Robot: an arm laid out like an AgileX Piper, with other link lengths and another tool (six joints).
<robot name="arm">
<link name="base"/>
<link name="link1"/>
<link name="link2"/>
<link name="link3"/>
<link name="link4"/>
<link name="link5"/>
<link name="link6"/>
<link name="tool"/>
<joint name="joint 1" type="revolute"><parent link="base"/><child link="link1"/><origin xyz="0 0 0.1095"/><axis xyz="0 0 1"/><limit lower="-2.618" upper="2.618"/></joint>
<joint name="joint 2" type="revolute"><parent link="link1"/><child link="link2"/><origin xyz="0 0 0"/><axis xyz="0 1 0"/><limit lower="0" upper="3.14"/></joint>
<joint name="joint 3" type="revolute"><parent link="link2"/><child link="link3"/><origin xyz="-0.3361 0 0.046"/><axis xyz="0 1 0"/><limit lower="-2.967" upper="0"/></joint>
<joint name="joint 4" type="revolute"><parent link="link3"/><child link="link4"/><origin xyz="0.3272 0 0.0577"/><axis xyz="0.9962 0 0.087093"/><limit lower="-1.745" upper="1.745"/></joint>
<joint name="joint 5" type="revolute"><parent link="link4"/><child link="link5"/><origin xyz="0 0 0"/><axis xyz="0 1 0"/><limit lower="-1.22" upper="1.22"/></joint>
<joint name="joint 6" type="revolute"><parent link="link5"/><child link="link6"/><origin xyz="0.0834 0 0.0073"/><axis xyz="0.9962 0 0.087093"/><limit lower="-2.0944" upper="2.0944"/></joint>
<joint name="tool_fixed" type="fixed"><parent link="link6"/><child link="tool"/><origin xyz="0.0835 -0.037 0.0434" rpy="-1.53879 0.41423 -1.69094"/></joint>
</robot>
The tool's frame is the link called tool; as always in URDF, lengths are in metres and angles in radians.
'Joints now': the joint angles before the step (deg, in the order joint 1, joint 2, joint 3, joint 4, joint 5, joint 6). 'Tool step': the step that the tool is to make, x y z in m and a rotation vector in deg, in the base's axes. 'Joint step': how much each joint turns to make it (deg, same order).
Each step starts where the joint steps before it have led.
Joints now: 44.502, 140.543, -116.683, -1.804, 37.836, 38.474
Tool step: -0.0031, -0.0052, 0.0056, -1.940, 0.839, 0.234
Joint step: 0.001, -0.750, -0.022, -0.740, 2.730, -0.115
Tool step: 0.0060, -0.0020, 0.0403, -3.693, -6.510, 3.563
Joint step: 0.498, -2.737, -0.004, -6.707, 0.621, -1.423
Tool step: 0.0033, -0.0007, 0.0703, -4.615, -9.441, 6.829
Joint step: 0.476, -4.926, 0.024, -6.375, 0.623, -6.337
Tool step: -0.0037, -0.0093, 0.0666, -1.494, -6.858, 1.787
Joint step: 0.294, -4.969, 0.017, -4.995, 0.955, -1.488
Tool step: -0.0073, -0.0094, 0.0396, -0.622, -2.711, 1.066
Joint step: 0.006, -3.553, 0.368, -0.899, 1.302, -2.126
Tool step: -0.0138, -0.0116, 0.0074, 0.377, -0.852, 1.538
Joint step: -0.130, -4.750, 6.959, -0.004, -3.462, -0.597
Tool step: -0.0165, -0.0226, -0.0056, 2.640, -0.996, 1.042
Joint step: -0.926, -6.405, 11.765, -0.438, -8.148, 1.662
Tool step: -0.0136, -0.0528, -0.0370, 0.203, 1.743, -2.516
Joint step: -2.972, -6.299, 14.953, -2.963, -7.214, 4.734
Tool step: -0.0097, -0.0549, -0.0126, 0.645, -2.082, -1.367
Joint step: -4.109, -6.227, 11.931, -5.946, -7.878, 4.460
